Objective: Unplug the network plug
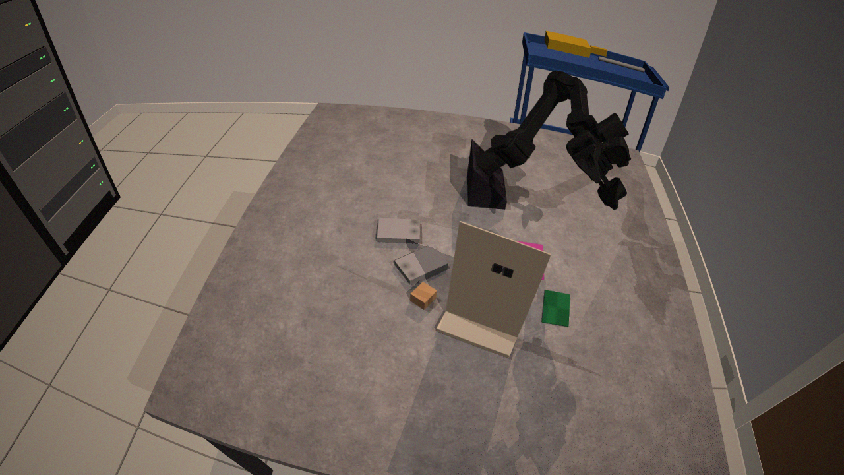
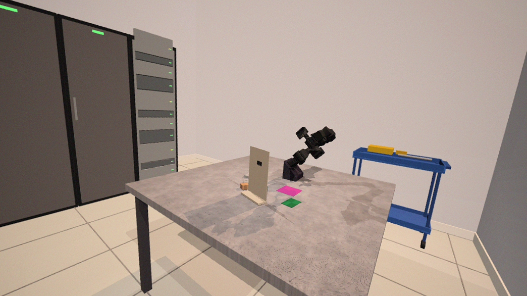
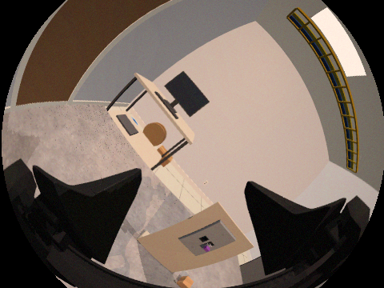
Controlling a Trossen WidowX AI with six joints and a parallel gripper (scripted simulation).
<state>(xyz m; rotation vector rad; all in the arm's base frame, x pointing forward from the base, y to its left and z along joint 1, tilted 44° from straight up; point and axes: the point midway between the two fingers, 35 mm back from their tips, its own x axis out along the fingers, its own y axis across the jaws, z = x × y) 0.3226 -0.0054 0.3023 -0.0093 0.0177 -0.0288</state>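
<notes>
The beige upright panel is 10 cm ahead of my gripper tip, 21 cm to the right of it and 19 cm below it.
</notes>
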